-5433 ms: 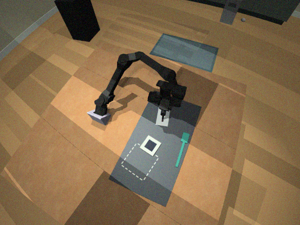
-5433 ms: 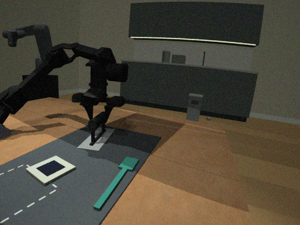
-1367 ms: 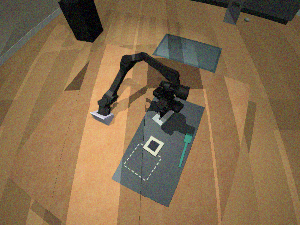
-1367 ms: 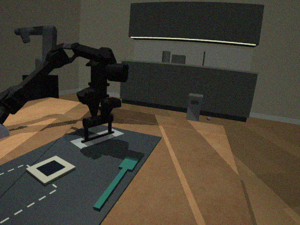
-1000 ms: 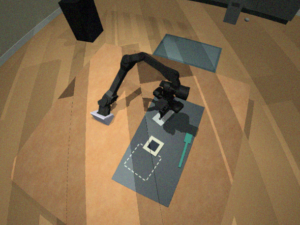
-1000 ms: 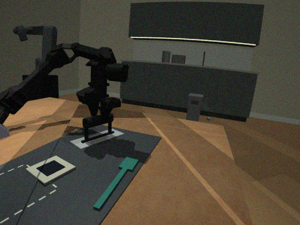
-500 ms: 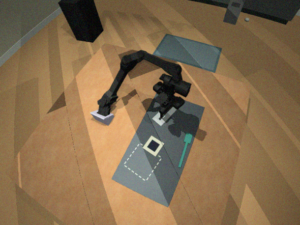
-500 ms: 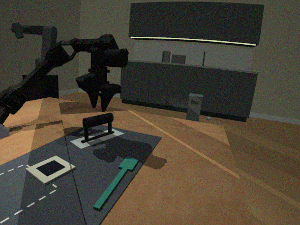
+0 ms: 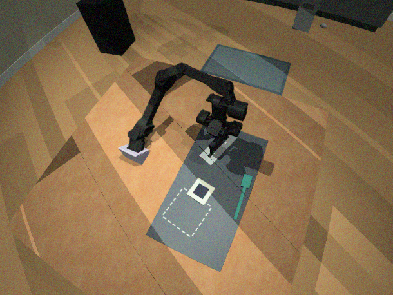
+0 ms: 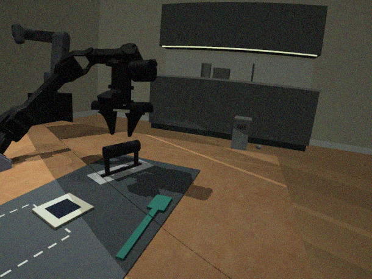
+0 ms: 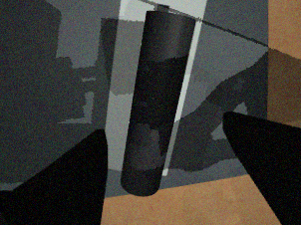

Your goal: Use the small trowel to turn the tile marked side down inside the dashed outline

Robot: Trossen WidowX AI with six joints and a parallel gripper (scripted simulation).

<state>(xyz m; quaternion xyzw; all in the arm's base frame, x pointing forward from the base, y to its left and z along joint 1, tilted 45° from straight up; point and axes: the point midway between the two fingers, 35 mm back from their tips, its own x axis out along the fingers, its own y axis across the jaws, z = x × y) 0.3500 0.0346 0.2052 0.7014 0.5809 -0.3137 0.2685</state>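
My gripper tip is now 19 cm to the left of the dark mat, 13 cm above it and 4 cm short of it. The rest, counted from my gripper tip: teal long-handled spatula 18 cm to the right, 18 cm ahead, 11 cm below; then tile 24 cm to the right, 11 cm below.
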